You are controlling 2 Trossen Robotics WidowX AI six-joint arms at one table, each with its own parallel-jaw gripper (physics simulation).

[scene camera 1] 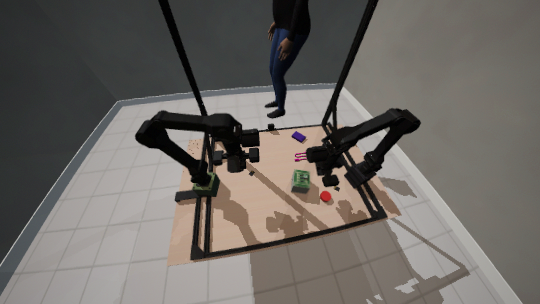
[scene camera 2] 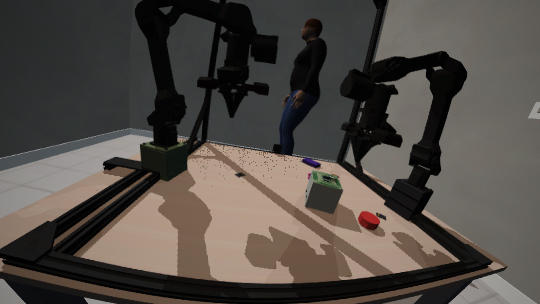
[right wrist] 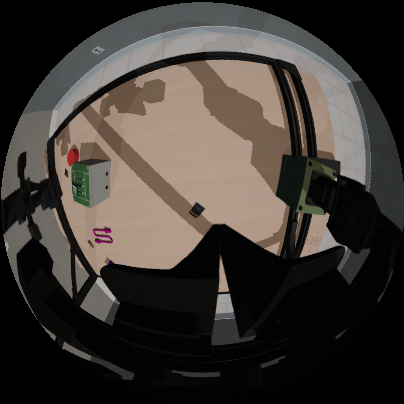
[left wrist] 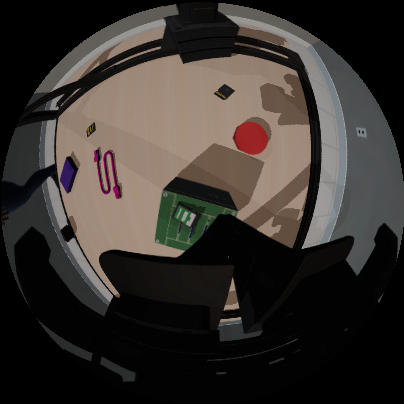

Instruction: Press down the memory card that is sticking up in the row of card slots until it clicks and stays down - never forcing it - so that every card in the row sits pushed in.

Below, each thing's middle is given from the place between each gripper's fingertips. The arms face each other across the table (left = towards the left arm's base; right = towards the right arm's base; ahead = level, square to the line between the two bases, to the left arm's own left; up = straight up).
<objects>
I see the red round button (left wrist: 250, 137) 10 cm ahead of my right hand, 44 cm to the left of it and 20 cm below it.
The red round button lies 150 mm below my left hand, 70 mm to the left of it and 60 mm ahead of it.
</objects>
